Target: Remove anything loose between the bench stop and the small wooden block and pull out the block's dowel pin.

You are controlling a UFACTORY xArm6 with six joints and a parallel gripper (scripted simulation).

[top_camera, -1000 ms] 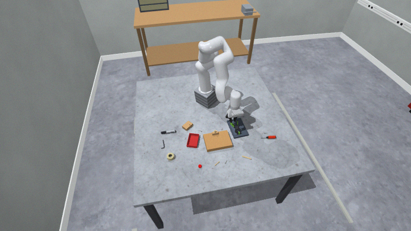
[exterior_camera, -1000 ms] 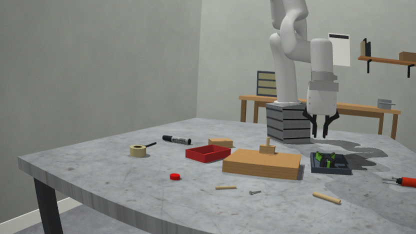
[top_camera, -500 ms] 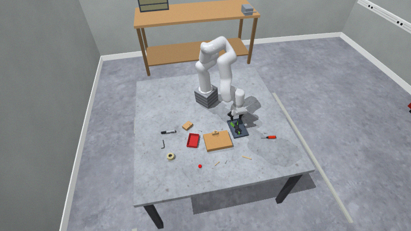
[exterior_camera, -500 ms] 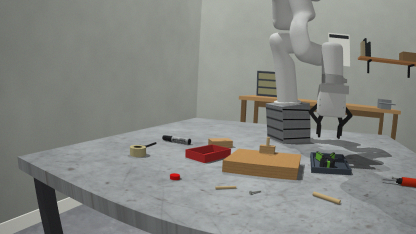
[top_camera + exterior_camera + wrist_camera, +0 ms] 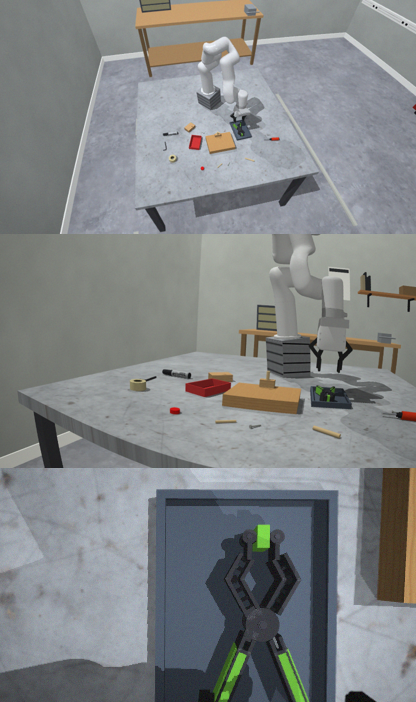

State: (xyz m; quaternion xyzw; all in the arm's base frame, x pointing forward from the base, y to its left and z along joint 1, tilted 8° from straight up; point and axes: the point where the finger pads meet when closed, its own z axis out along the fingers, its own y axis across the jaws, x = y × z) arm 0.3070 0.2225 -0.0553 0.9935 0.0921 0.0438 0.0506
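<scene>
The dark tray lies 30 mm ahead of my hand, 20 mm to the left of it and 90 mm below it. Round my hand: bench board (160 mm ahead, 170 mm to the right, 70 mm below); dowel pin (100 mm ahead, 180 mm to the right, 40 mm below); wooden block (100 mm ahead, 180 mm to the right, 60 mm below).
</scene>
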